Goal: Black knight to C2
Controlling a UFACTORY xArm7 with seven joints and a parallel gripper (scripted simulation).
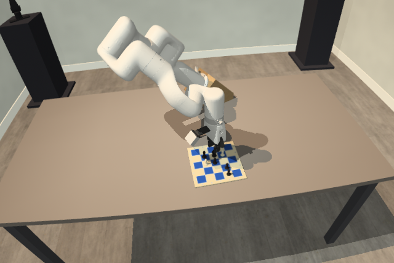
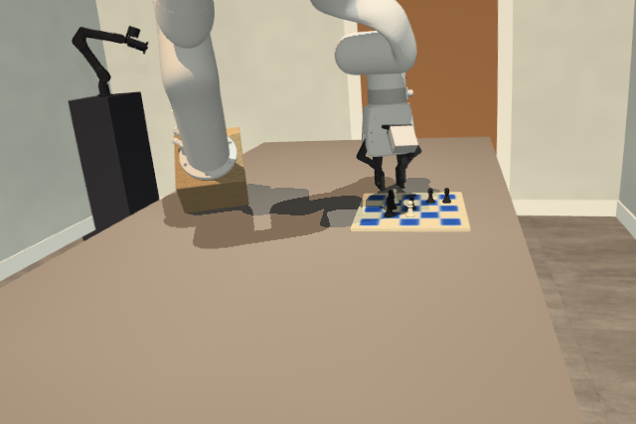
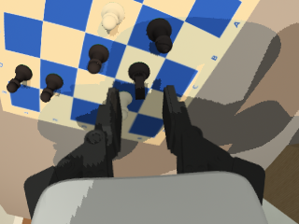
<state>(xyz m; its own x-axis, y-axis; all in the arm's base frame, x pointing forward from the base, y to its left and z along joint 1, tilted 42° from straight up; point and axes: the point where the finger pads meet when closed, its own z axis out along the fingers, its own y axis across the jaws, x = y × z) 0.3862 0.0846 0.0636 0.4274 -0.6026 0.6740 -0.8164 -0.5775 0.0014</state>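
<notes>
Now: hand 5 cm above the dark chess piece. Round my hand: blue-and-cream chessboard (7 cm below, 4 cm ahead); black piece (4 cm to the right, 4 cm below).
</notes>
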